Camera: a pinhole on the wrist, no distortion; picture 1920 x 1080 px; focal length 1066.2 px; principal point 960.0 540.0 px. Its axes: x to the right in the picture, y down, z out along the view. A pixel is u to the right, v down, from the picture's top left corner.
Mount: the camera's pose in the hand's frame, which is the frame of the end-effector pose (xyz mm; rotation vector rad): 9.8 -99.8 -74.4 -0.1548 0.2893 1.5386
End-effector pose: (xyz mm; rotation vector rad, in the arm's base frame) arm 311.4 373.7 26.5 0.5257 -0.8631 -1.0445
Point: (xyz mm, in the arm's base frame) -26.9 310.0 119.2
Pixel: 539.7 623.6
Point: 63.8 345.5 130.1
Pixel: 761.9 647.0
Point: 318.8 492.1 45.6
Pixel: outside the picture
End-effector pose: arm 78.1 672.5 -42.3 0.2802 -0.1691 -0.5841
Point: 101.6 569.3 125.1
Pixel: 993.6 311.5
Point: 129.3 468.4 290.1
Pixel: 828.6 207.1
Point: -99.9 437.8 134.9
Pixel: 155.9 664.9
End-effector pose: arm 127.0 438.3 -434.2 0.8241 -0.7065 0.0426
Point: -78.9 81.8 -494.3
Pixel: 229.9 1012.4
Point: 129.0 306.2 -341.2
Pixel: 1001.4 266.2
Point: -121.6 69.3 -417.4
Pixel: 454.8 901.3
